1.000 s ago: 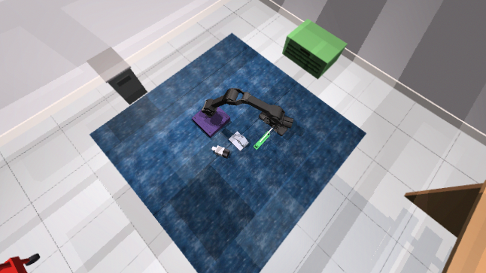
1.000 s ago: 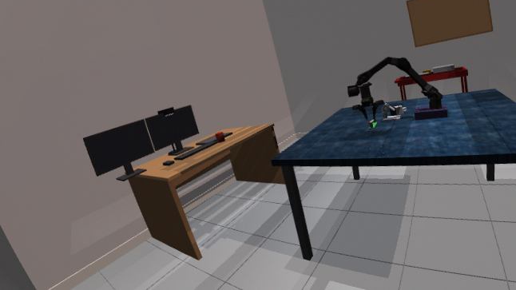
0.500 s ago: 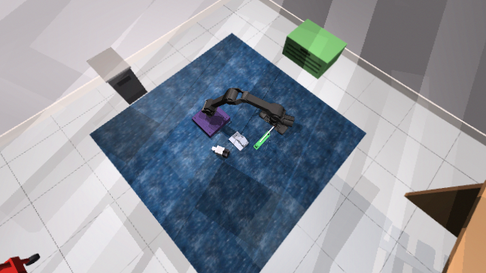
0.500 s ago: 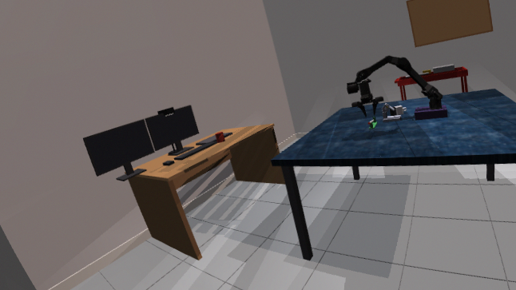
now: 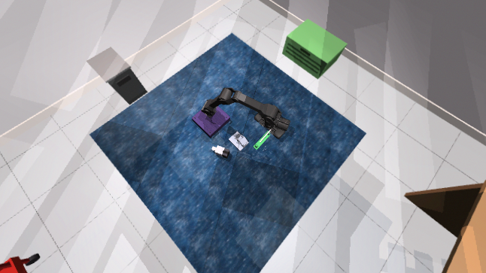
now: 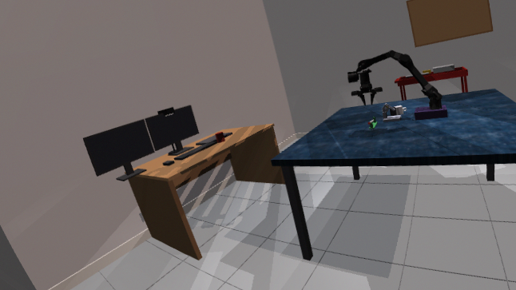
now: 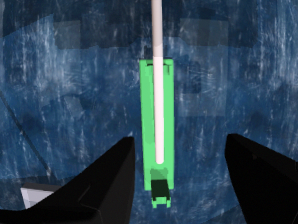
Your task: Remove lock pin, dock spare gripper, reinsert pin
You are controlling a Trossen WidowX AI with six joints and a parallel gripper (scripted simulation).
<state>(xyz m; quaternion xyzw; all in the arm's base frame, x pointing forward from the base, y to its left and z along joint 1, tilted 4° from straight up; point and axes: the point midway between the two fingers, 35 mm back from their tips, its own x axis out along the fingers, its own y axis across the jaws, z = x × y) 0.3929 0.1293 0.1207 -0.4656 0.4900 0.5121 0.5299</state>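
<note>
Now: gripper tip 12 cm above the green rest and 4 cm to the left of it. The rest, counted from my gripper tip: mount: 14 cm to the right, 10 cm behind, 9 cm below; spare gripper: 28 cm to the right, 15 cm behind, 12 cm below.
</note>
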